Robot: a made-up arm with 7 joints.
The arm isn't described. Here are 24 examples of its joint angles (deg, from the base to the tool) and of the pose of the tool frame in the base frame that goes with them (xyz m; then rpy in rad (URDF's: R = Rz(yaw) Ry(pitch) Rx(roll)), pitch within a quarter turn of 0, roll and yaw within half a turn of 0).
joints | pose
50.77 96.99 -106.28 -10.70 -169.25 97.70 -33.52 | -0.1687 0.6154 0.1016 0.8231 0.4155 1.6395
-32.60 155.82 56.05 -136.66 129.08 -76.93 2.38 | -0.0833 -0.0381 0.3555 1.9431 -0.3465 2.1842
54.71 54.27 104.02 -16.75 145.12 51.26 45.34 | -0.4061 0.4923 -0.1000 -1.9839 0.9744 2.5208
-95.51 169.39 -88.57 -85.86 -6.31 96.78 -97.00 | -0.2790 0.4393 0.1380 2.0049 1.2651 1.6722
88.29 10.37 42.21 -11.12 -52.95 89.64 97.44 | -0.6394 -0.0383 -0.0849 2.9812 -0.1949 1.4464
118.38 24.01 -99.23 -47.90 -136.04 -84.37 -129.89 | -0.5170 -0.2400 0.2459 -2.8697 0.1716 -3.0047
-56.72 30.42 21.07 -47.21 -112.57 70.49 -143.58 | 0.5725 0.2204 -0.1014 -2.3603 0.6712 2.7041
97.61 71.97 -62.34 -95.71 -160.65 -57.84 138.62 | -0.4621 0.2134 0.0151 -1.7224 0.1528 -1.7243
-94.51 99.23 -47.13 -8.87 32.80 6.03 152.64 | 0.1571 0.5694 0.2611 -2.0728 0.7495 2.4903
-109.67 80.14 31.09 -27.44 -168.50 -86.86 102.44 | 0.2089 0.4796 0.3721 1.1598 -0.8685 -1.0051
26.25 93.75 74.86 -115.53 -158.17 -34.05 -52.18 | 0.1132 0.3662 0.2226 -2.3341 -0.4556 2.1637
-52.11 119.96 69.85 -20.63 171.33 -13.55 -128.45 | -0.1380 0.5237 0.3506 -2.1067 -0.1230 -2.7984
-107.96 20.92 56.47 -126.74 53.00 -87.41 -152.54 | 0.2730 0.1091 0.2759 -0.4610 -0.3321 3.0003
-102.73 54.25 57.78 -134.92 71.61 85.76 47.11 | 0.1231 0.2529 0.2457 2.9031 -0.4262 2.2714
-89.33 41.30 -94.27 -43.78 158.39 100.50 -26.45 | 0.6235 0.0604 0.0005 -0.8925 -0.0429 -0.7877
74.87 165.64 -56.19 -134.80 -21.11 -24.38 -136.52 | 0.1790 0.3259 0.0392 1.1716 -0.1804 1.7157
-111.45 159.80 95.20 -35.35 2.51 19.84 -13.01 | -0.5233 0.3444 -0.1088 -1.3785 0.3750 -2.0429
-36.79 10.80 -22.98 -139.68 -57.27 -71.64 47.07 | 0.3148 -0.0794 -0.1465 1.6135 0.3554 2.2455
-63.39 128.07 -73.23 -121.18 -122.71 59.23 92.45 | 0.1285 0.3744 0.1498 2.1195 0.8772 -2.1401
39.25 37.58 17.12 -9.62 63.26 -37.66 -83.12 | -0.3412 0.3713 -0.4037 1.3187 0.5079 0.0262
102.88 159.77 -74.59 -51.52 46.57 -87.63 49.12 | 0.3041 0.5312 0.0627 -0.4500 0.7069 -0.7782
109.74 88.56 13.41 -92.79 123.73 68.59 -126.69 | -0.1870 0.4819 -0.0357 -0.9502 -0.2164 -0.9331
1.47 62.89 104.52 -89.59 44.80 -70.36 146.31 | -0.0684 0.5231 0.0116 2.0958 -0.3747 1.9966
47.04 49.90 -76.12 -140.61 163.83 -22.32 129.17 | -0.2227 0.0717 -0.2642 0.7069 -0.7963 -2.1817
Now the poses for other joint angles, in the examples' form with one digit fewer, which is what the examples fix.
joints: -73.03 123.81 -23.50 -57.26 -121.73 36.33 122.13
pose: 0.004 0.469 0.383 3.118 0.244 -1.103
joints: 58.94 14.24 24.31 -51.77 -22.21 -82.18 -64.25
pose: -0.412 0.177 -0.421 1.252 0.175 -1.509
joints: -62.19 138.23 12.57 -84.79 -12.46 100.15 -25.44
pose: -0.128 0.253 0.461 2.192 -1.106 0.172
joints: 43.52 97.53 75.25 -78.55 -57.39 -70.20 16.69
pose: 0.132 0.492 0.229 0.878 0.703 -2.318
